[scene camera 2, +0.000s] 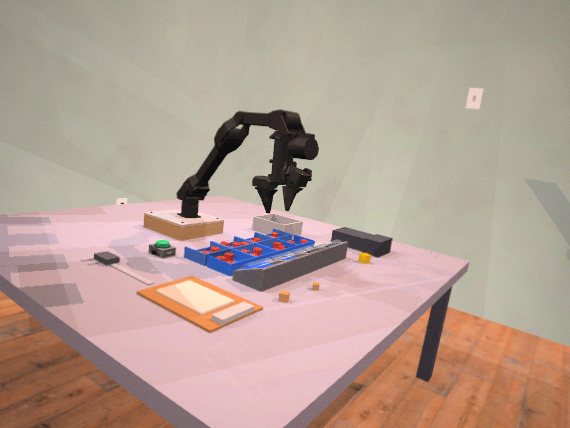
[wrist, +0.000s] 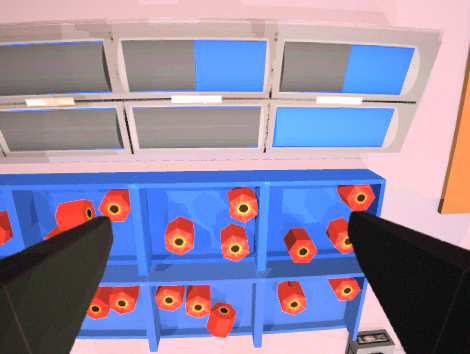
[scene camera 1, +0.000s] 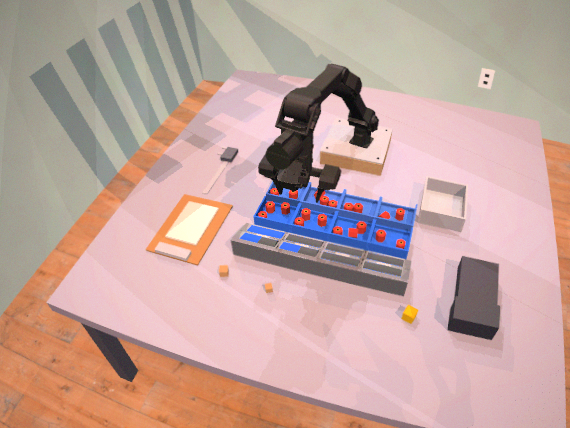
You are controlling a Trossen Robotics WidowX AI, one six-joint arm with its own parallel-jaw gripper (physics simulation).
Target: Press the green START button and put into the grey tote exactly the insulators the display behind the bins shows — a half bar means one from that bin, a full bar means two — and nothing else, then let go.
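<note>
My gripper (scene camera 1: 299,196) (scene camera 2: 278,211) (wrist: 232,225) is open and empty, pointing down above the left part of the blue bins (scene camera 1: 300,229) (scene camera 2: 220,265) (wrist: 200,176). Red insulators (wrist: 180,236) lie in the bins. The display (scene camera 1: 320,265) (scene camera 2: 300,270) (wrist: 430,45) shows, in the wrist view, a full bar in the lower row's right-end cell, and half bars in the upper row's right-end cell and the cell beside it. The grey tote (scene camera 1: 440,220) (scene camera 2: 265,225) looks empty in scene camera 1. The green START button (scene camera 2: 162,244) stands beside the bins; the arm hides it in scene camera 1.
A black block (scene camera 1: 475,295) (scene camera 2: 361,241) stands right of the display. A yellow cube (scene camera 1: 410,314) (scene camera 2: 364,258) and two small orange cubes lie in front. An orange clipboard (scene camera 1: 156,244) (scene camera 2: 210,322) and a dark adapter (scene camera 1: 229,154) (scene camera 2: 106,258) lie at the left.
</note>
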